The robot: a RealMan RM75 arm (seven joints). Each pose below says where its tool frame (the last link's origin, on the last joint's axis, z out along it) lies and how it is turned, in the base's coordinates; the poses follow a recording.
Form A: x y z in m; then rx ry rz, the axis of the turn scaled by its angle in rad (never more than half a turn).
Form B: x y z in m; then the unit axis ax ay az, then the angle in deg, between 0 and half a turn. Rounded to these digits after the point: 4 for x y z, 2 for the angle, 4 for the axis.
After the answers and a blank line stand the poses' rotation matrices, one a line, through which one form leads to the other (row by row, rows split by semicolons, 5 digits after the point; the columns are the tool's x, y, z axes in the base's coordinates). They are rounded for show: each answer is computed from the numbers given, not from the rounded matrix.
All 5 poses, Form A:
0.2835 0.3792 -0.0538 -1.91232 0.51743 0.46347
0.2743 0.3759 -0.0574 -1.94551 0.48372 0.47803
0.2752 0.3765 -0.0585 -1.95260 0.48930 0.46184
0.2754 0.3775 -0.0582 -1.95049 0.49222 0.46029
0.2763 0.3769 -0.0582 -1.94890 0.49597 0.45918
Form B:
0.2835 0.3792 -0.0538 -0.9399 0.2543 0.2278 116.57
0.2743 0.3759 -0.0574 -0.9440 0.2347 0.2319 118.08
0.2752 0.3765 -0.0585 -0.9454 0.2369 0.2236 118.33
0.2754 0.3775 -0.0582 -0.9452 0.2385 0.2230 118.24
0.2763 0.3769 -0.0582 -0.9448 0.2404 0.2226 118.19

0.83129 -0.54970 -0.08243; -0.14223 -0.35372 0.92447; -0.53734 -0.75678 -0.37223
0.83985 -0.53050 -0.11496; -0.12123 -0.38974 0.91291; -0.52910 -0.75278 -0.39163
0.84349 -0.52713 -0.10322; -0.13346 -0.39180 0.91032; -0.52030 -0.75407 -0.40083
0.84290 -0.52861 -0.10043; -0.13560 -0.38931 0.91107; -0.52070 -0.75432 -0.39983
0.84192 -0.53067 -0.09774; -0.13827 -0.38725 0.91155; -0.52158 -0.75394 -0.39941

